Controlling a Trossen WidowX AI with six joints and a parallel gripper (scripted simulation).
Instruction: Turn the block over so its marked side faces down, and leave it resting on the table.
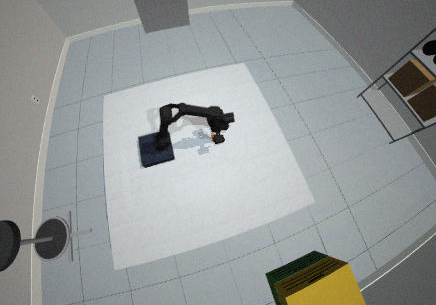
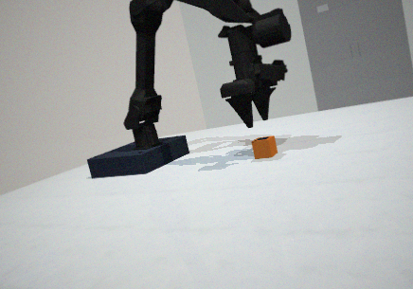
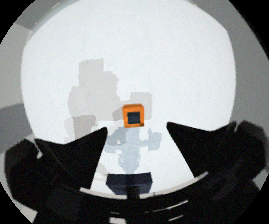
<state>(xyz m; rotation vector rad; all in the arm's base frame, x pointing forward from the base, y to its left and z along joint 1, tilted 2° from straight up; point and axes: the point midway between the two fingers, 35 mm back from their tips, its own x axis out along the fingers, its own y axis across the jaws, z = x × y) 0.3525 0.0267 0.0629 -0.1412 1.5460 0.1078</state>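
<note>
My gripper tip is now 4 cm above the small orange block.
</note>
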